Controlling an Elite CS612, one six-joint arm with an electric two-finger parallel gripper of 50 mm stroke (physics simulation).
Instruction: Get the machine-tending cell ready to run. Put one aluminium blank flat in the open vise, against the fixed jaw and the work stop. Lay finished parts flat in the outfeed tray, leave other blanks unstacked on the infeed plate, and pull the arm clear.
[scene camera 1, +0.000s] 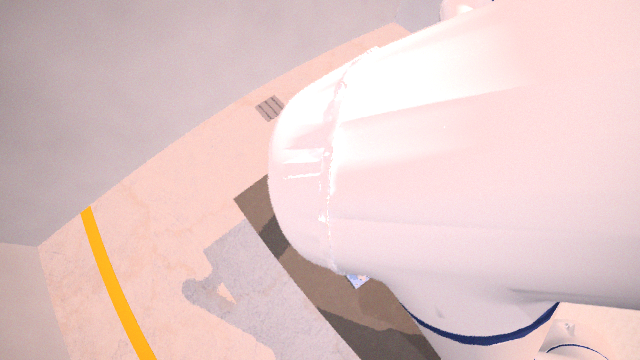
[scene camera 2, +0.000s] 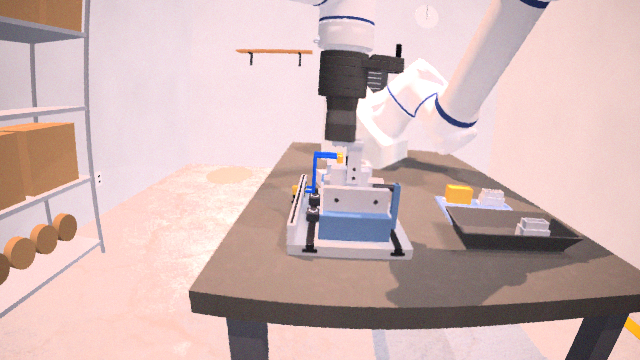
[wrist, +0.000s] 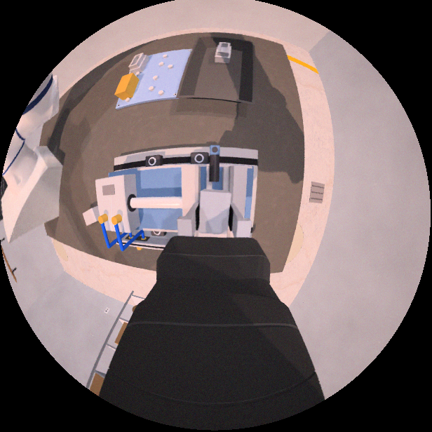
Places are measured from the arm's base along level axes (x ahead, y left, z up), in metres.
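Where they show: gripper, fingertip midpoint: (scene camera 2: 351, 180); arm's base at its link origin: (scene camera 1: 566, 354) (scene camera 2: 380, 118).
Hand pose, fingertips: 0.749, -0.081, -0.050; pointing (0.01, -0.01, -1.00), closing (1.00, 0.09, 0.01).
Note:
Each offset is from my fingertips to the top centre of the thing, as dx, dy, dz. "spot": to the spot under its first point.
The vise @[-0.071, -0.006, -0.001] (scene camera 2: 355, 227) (wrist: 159, 220) has its fixed jaw (scene camera 2: 356, 199) (wrist: 237, 187) on the right in the wrist view and its work stop @[spot: -0.003, +0.077, -0.039] (scene camera 2: 396, 206) (wrist: 214, 168) at the upper end. My gripper (wrist: 213, 211) points down over the vise, shut on a plain grey aluminium blank (wrist: 215, 206) between the jaws. A narrow gap shows between blank and stop; its height and jaw contact are unclear. A silvery part with a recessed top @[-0.023, +0.356, -0.053] (scene camera 2: 534, 227) (wrist: 223, 52) lies in the outfeed tray (scene camera 2: 520, 243) (wrist: 247, 75). A similar part @[-0.237, +0.347, -0.057] (scene camera 2: 491, 197) (wrist: 138, 62) is on the infeed plate @[spot: -0.205, +0.212, -0.092] (scene camera 2: 442, 204) (wrist: 182, 65).
An orange block @[-0.237, +0.258, -0.056] (scene camera 2: 459, 194) (wrist: 127, 86) stands on the infeed plate beside the silvery part. Blue hoses @[spot: -0.139, -0.076, -0.026] (scene camera 2: 315, 172) (wrist: 120, 240) rise at the vise's side. The arm (scene camera 1: 450, 175) covers most of the cell in scene camera 1. A shelf rack (scene camera 2: 88, 125) stands left of the table.

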